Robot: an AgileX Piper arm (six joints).
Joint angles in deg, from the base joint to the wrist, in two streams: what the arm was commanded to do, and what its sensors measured. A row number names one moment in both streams.
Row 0, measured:
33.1 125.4 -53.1 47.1 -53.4 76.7
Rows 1 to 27, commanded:
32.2 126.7 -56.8 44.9 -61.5 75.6
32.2 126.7 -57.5 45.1 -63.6 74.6
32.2 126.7 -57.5 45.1 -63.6 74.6
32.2 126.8 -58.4 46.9 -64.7 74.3
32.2 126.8 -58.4 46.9 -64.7 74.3
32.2 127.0 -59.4 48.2 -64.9 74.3
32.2 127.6 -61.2 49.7 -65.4 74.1
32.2 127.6 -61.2 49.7 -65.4 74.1
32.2 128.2 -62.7 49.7 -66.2 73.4
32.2 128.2 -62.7 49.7 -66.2 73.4
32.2 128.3 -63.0 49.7 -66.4 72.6
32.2 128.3 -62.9 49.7 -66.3 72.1
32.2 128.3 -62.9 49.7 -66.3 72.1
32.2 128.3 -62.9 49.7 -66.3 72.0
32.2 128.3 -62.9 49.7 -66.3 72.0
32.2 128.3 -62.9 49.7 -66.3 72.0
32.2 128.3 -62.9 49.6 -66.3 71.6
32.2 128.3 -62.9 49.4 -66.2 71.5
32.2 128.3 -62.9 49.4 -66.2 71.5
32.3 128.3 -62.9 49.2 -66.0 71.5
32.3 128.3 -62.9 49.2 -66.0 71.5
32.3 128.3 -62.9 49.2 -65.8 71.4
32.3 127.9 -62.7 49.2 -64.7 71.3
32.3 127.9 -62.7 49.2 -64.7 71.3
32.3 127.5 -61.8 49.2 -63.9 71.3
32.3 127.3 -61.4 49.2 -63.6 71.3
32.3 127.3 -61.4 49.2 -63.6 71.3
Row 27, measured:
35.3 127.7 -58.3 58.3 -55.6 71.8
